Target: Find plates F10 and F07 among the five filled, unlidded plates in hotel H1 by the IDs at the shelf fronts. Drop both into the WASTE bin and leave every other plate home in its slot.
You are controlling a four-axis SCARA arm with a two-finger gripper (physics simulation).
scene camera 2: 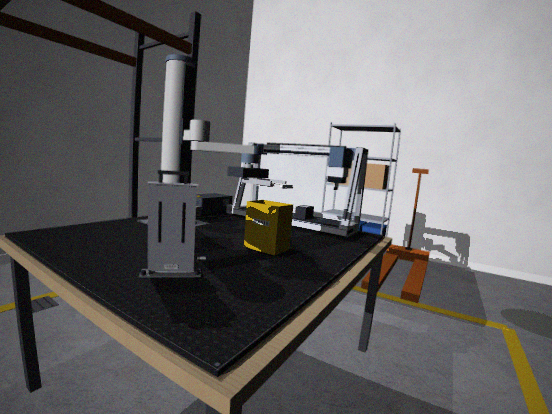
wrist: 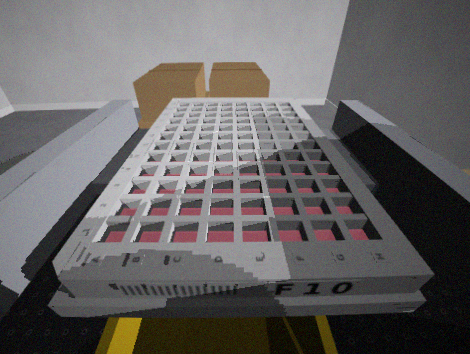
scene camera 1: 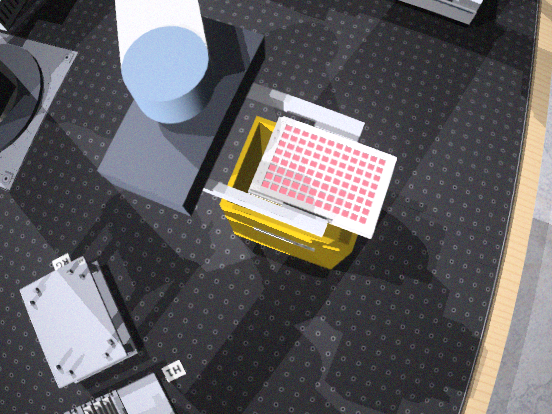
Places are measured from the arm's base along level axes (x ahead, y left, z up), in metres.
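Where they show: gripper, fingertip midpoint: (scene camera 2: 278,183) (wrist: 235,119) (scene camera 1: 343,178).
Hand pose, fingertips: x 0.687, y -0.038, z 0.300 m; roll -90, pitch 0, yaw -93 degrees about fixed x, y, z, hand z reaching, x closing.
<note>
After its pixels a point has its place.
Plate F10 (scene camera 1: 327,172) @(x 0.670, y -0.036, z 0.298 m) (wrist: 260,260) @(x 0.610, y -0.040, z 0.299 m), white with pink-red wells and "F10" readable on its front in the wrist view, lies level between the fingers. My gripper (scene camera 1: 344,178) @(x 0.687, y -0.038, z 0.300 m) (scene camera 2: 280,184) @(x 0.687, y -0.038, z 0.300 m) (wrist: 235,119) @(x 0.687, y -0.038, z 0.300 m) is shut on it. The plate hangs above the yellow WASTE bin (scene camera 1: 285,245) @(x 0.648, y -0.085, z 0.089 m) (scene camera 2: 267,232) @(x 0.681, y -0.086, z 0.100 m) (wrist: 125,335) @(x 0.627, y 0.027, z 0.198 m), covering much of its opening; its right end reaches past the bin's rim in scene camera 1. In scene camera 2 a gap shows between the gripper and the bin. Hotel H1 is partly cut off at the bottom of scene camera 1, beside its H1 tag (scene camera 1: 174,371) @(x 0.548, y -0.319, z 0.013 m). Plate F07 cannot be made out.
The RG stand (scene camera 1: 75,325) @(x 0.394, y -0.302, z 0.073 m) is at the lower left in scene camera 1. A grey tower (scene camera 2: 172,225) @(x 0.592, y -0.491, z 0.169 m) stands nearer the camera than the bin in scene camera 2. A gantry frame (scene camera 2: 300,148) @(x 0.437, y 0.623, z 0.491 m) stands behind the bin. The arm's column (scene camera 2: 172,115) @(x 0.037, y -0.066, z 0.587 m) rises behind the tower.
</note>
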